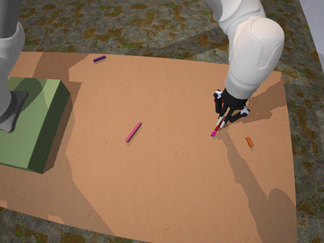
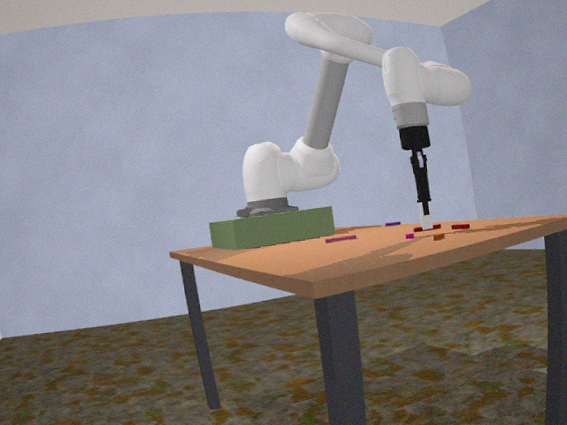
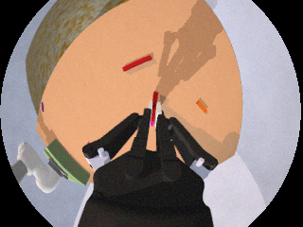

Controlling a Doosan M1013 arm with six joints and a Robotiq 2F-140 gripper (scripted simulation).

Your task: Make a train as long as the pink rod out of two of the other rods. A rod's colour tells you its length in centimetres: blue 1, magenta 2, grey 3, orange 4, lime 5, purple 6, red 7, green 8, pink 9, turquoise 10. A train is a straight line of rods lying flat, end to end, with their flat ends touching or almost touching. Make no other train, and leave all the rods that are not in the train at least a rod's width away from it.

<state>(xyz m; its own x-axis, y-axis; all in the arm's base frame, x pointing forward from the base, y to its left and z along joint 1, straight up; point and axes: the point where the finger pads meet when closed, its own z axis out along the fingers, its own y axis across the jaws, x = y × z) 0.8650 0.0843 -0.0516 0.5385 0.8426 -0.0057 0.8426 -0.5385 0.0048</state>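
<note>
Now: hand 4 cm to the left of the magenta rod, 4 cm above it and 3 cm past it. The rest, counted from my hand: purple rod: 57 cm behind, 28 cm to the left, 4 cm below; then orange rod: 12 cm ahead, 6 cm to the right, 4 cm below; then pink rod: 33 cm behind, 7 cm to the right, 4 cm below.
</note>
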